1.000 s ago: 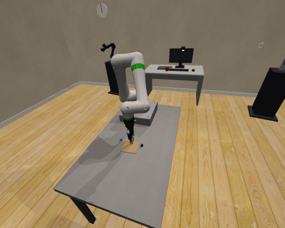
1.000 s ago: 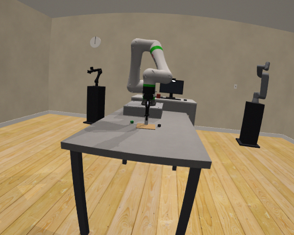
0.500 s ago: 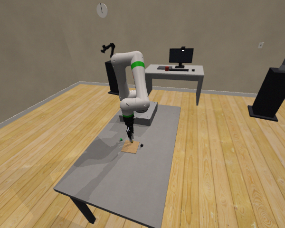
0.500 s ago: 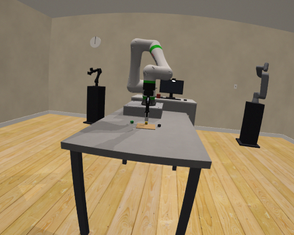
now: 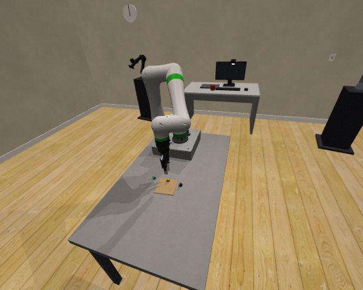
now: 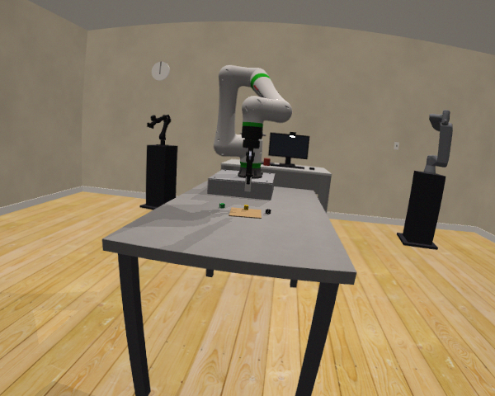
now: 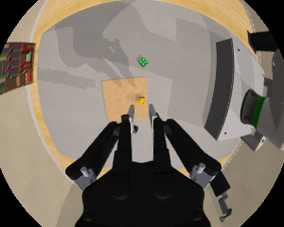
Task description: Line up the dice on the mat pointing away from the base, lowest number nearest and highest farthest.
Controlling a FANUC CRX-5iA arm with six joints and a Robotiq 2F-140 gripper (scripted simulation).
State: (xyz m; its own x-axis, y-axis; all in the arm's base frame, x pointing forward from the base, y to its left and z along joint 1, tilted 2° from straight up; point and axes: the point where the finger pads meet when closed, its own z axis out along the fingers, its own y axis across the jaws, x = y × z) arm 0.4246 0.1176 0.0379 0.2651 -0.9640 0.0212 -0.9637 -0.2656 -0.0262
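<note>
Now: the black die 11 cm to the left of my hand and 12 cm below it. From my hand the other things lie so: tan mat: 5 cm ahead, 1 cm to the left, 12 cm below; then green die: 2 cm ahead, 11 cm to the right, 12 cm below; then yellow die: 11 cm below.
</note>
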